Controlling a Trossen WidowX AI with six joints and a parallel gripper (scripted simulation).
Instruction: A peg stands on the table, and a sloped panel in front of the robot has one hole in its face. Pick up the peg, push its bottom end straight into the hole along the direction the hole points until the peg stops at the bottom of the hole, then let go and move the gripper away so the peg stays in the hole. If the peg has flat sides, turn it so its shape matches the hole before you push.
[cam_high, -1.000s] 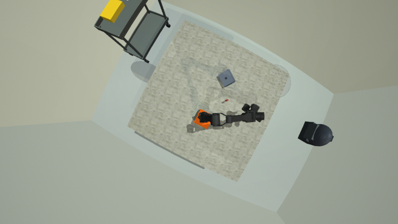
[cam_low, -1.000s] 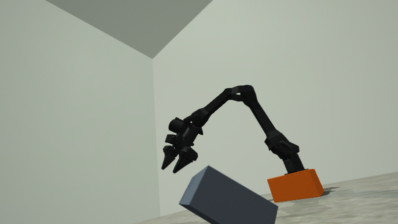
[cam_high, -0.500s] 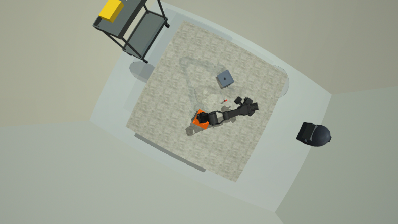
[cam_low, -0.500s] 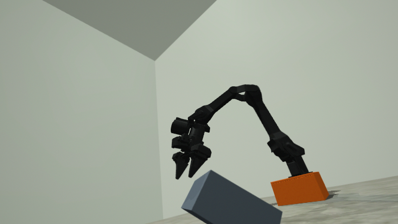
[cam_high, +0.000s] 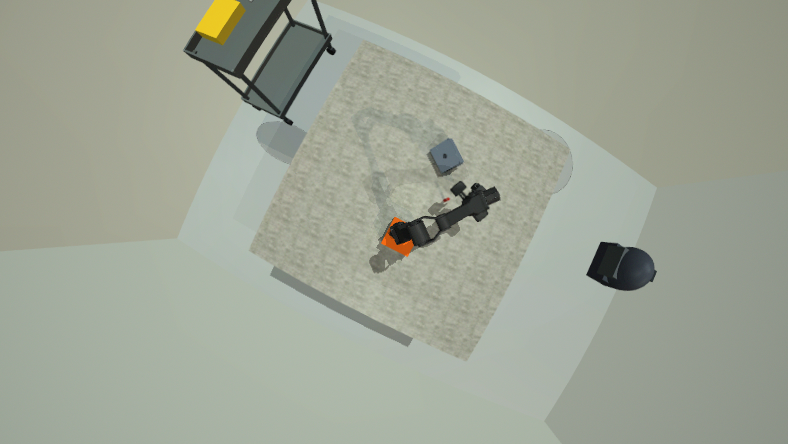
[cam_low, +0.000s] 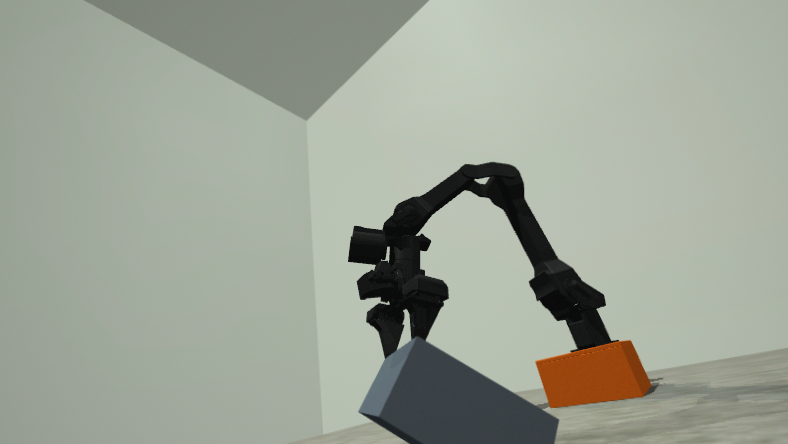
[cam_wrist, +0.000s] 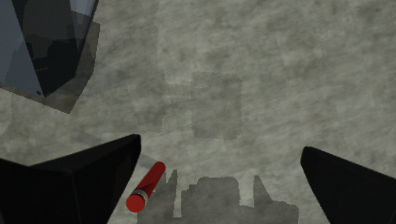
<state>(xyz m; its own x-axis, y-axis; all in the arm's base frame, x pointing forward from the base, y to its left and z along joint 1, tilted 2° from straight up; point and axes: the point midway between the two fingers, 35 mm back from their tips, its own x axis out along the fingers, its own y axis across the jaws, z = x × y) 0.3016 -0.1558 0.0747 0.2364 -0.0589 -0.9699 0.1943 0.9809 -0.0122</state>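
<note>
Right now my gripper tip is 40 mm past the red round peg, 70 mm to the right of it and 60 mm above it. Round my gripper tip: sloped blue-grey panel: 130 mm ahead, 190 mm to the left, 70 mm below.
</note>
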